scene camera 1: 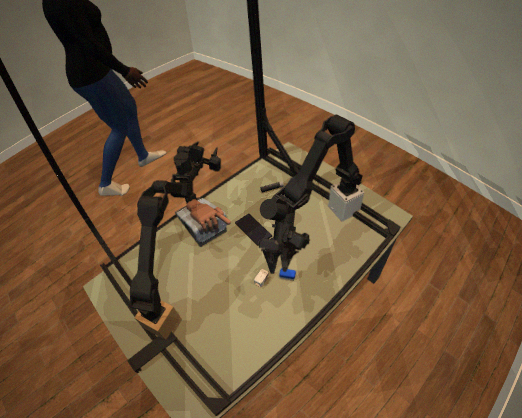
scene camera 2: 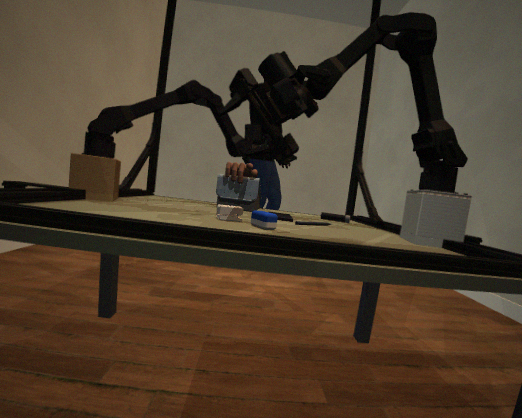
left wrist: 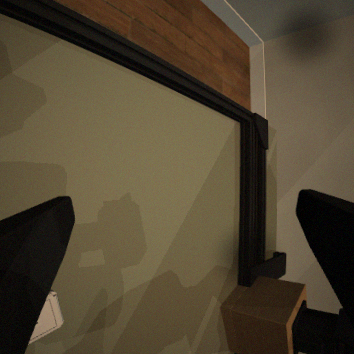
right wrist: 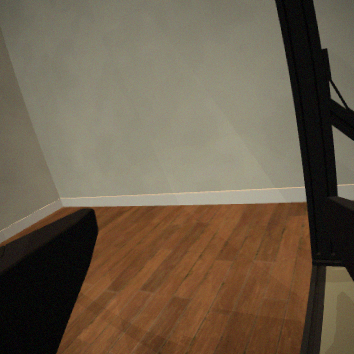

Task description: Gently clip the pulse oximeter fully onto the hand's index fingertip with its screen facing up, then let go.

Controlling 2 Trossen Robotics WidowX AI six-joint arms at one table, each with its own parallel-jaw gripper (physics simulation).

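Pixels of known places: left gripper, between the fingertips: [scene camera 1: 278, 272] [scene camera 2: 231, 135] [left wrist: 186, 204]; right gripper, between the fingertips: [scene camera 1: 207, 145] [scene camera 2: 290, 156] [right wrist: 209, 214]; left arm's base, origin of its link: [scene camera 1: 347, 188] [scene camera 2: 436, 192]; right arm's base, origin of its link: [scene camera 1: 153, 312] [scene camera 2: 98, 157] [left wrist: 298, 326].
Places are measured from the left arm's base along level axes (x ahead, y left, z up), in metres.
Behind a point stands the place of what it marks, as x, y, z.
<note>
A small white clip-like block [scene camera 1: 261, 277] @[0.465, 0.121, -0.091] [scene camera 2: 229, 212] @[0.457, 0.130, -0.103] [left wrist: 48, 318] @[0.477, 0.120, -0.090], apparently the pulse oximeter, lies on the table. The brown hand [scene camera 1: 204, 213] @[0.543, -0.157, 0.026] [scene camera 2: 241, 171] @[0.518, -0.106, 0.005] rests on a grey-blue block [scene camera 1: 203, 237] @[0.578, -0.128, -0.063] [scene camera 2: 237, 188] @[0.534, -0.135, -0.050]; one finger sticks out to the right in scene camera 1. My left gripper [scene camera 1: 279, 270] @[0.443, 0.205, 0.047] [left wrist: 186, 204] @[0.443, 0.205, 0.047] is open and empty, above the table; in scene camera 1 its fingertips appear beside the oximeter, and in the left wrist view the oximeter is partly hidden behind the left finger. My right gripper [right wrist: 209, 214] @[0.406, -0.422, 0.115] is open and empty, raised beyond the hand.
A blue-and-white block [scene camera 1: 287, 274] @[0.381, 0.158, -0.090] [scene camera 2: 264, 220] @[0.368, 0.178, -0.103] lies right of the oximeter. A dark flat slab [scene camera 1: 251, 229] @[0.387, -0.105, -0.114], a dark cylinder [scene camera 1: 271, 187] @[0.207, -0.256, -0.102] [scene camera 2: 334, 216] @[0.205, -0.254, -0.105] and a thin dark stick [scene camera 2: 312, 223] @[0.278, -0.023, -0.117] lie farther back. A person [scene camera 1: 112, 100] stands beyond the table. Black rails edge the table.
</note>
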